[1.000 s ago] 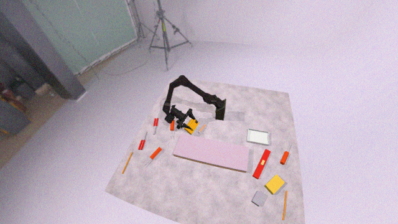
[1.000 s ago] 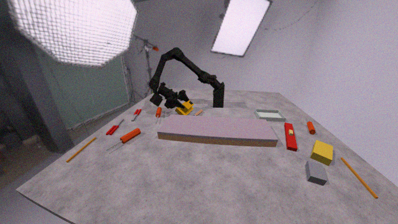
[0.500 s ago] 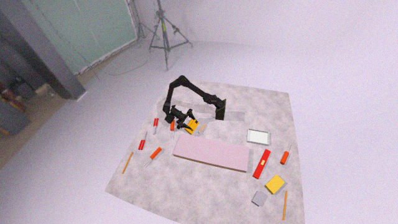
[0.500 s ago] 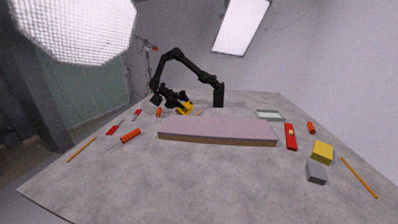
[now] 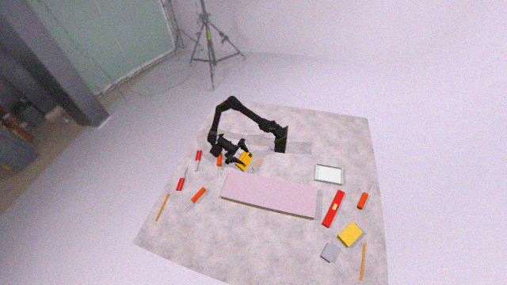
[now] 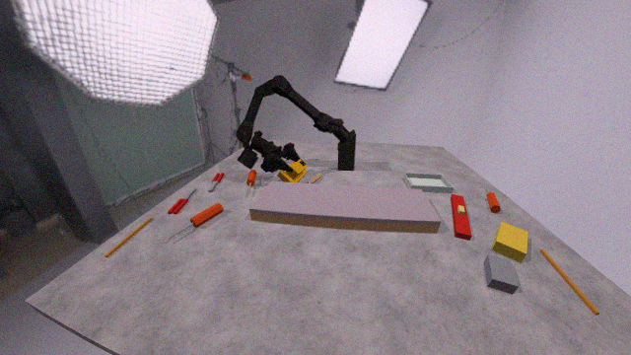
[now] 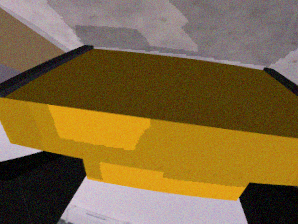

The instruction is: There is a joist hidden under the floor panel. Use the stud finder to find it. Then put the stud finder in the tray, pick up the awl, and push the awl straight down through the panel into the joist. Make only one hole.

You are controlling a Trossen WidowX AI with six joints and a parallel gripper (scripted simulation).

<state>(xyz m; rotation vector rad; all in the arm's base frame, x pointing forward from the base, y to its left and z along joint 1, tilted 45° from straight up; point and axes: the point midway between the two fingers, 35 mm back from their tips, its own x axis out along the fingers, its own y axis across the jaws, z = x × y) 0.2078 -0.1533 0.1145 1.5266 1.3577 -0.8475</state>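
Right now my gripper tip is 2 cm past the stud finder and 1 cm above it. Round my gripper tip: awl (1 cm ahead, 5 cm to the left, 6 cm below); white tray (8 cm behind, 50 cm to the left, 5 cm below); red level (12 cm ahead, 56 cm to the left, 5 cm below).
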